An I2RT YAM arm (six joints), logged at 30 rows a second.
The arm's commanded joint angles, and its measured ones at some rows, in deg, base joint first. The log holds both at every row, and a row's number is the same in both.
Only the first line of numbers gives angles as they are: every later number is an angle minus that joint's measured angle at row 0.
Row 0, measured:
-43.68, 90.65, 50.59, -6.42, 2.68, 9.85
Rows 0 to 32, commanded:
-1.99, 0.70, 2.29, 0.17, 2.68, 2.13
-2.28, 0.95, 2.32, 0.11, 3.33, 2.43
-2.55, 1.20, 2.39, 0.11, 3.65, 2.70
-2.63, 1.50, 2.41, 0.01, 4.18, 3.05
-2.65, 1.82, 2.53, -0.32, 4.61, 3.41
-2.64, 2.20, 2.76, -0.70, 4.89, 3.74
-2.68, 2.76, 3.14, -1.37, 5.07, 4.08
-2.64, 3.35, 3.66, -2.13, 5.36, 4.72
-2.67, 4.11, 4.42, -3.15, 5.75, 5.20
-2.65, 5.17, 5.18, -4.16, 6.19, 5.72
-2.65, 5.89, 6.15, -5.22, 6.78, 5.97
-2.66, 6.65, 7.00, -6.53, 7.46, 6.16
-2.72, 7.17, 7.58, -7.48, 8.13, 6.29
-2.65, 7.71, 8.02, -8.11, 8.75, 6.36
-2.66, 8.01, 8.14, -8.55, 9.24, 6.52
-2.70, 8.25, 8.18, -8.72, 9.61, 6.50
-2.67, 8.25, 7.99, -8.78, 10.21, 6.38
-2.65, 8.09, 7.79, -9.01, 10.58, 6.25
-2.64, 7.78, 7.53, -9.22, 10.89, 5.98
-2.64, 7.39, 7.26, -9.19, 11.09, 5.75
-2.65, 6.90, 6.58, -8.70, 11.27, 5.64
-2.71, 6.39, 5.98, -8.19, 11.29, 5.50
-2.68, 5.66, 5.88, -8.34, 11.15, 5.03
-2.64, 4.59, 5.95, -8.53, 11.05, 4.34
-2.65, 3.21, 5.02, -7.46, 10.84, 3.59
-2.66, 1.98, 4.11, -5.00, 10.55, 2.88
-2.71, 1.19, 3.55, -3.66, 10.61, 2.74
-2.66, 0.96, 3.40, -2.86, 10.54, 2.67
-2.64, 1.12, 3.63, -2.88, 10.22, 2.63
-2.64, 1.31, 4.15, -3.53, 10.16, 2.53
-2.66, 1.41, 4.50, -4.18, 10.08, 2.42
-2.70, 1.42, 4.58, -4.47, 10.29, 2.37
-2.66, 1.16, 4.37, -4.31, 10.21, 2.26
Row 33, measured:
-2.45, 3.15, 3.87, -4.98, 9.37, 3.52
